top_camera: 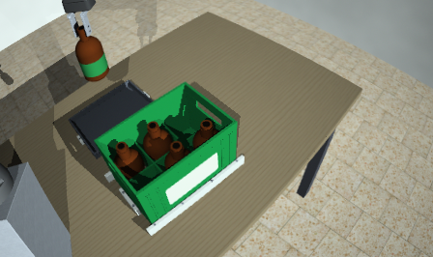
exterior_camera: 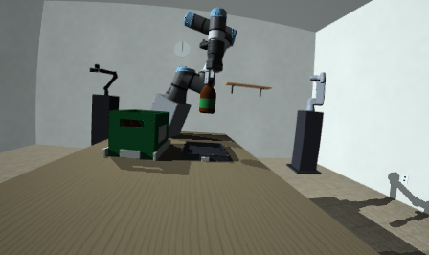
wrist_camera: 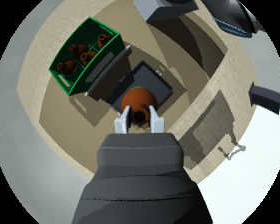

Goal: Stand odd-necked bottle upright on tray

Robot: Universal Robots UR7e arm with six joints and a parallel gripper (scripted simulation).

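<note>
My hand is 330 mm above the dark grey tray. Also, from my hand: crate: 280 mm to the right, 260 mm below, 40 mm ahead.
</note>
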